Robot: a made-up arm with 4 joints.
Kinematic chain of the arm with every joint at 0, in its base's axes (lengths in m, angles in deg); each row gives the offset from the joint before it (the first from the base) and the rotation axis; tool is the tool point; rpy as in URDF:
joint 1: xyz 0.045 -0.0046 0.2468 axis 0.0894 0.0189 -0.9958
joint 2: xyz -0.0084 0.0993 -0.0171 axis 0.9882 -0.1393 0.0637
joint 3: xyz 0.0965 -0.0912 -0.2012 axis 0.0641 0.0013 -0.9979
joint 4: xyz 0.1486 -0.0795 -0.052 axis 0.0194 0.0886 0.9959
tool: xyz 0.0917 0.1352 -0.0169 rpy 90 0 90
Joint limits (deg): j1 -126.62..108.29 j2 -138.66..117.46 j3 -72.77..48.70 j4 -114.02..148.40
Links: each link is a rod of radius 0.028 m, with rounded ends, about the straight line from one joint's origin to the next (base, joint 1, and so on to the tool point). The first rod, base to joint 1, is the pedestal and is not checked.
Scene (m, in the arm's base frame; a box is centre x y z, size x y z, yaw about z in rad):
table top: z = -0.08
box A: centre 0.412 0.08 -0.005 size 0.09 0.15 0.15 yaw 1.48
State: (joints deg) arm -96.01 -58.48 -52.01 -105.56
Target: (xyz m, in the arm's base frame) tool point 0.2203 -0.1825 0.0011
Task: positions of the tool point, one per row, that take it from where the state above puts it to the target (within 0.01 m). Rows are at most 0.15 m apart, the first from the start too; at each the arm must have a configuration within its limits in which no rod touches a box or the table.
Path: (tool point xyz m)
1: 0.2700 0.3243 0.0857
2: 0.3383 0.2599 0.1032
3: 0.3880 0.1759 0.1260
4: 0.4120 0.0800 0.1552
5: 0.3972 -0.0134 0.1114
6: 0.3554 -0.0924 0.0702
7: 0.2937 -0.1501 0.0331
8: 0.2203 -0.1825 0.0011

